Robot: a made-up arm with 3 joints. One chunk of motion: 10 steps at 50 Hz.
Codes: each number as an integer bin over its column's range. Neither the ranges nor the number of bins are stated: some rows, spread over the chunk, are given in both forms.
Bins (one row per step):
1: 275 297 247
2: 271 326 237
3: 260 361 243
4: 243 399 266
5: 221 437 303
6: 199 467 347
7: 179 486 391
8: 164 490 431
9: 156 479 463
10: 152 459 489
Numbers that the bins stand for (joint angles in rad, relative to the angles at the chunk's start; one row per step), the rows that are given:
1: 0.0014 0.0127 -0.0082
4: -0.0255 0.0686 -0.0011
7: -0.0794 0.1163 0.0454
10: -0.1021 0.1015 0.0818
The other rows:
2: -0.0020 0.0286 -0.0119
3: -0.0112 0.0478 -0.0096
5: -0.0440 0.0895 0.0127
6: -0.0625 0.1059 0.0290
8: -0.0920 0.1185 0.0603
9: -0.0987 0.1125 0.0722

